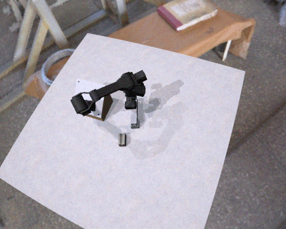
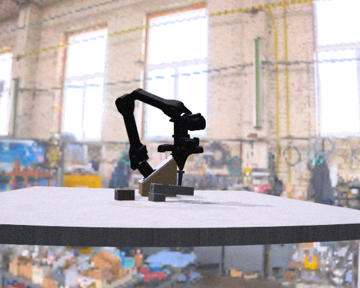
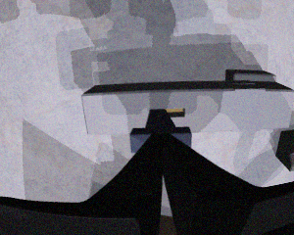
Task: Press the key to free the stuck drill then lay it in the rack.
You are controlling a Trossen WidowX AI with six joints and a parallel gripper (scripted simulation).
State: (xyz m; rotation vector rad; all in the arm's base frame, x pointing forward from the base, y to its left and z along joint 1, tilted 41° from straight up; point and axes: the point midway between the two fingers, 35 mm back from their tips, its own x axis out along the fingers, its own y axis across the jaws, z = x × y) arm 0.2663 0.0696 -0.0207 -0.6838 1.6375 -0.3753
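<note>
Right now the blue key is 30 mm below my gripper tip. The rest, counted from my gripper tip: drill (70 mm below, 60 mm to the right, 10 mm ahead); rack (220 mm to the right, 100 mm below, 30 mm behind).
</note>
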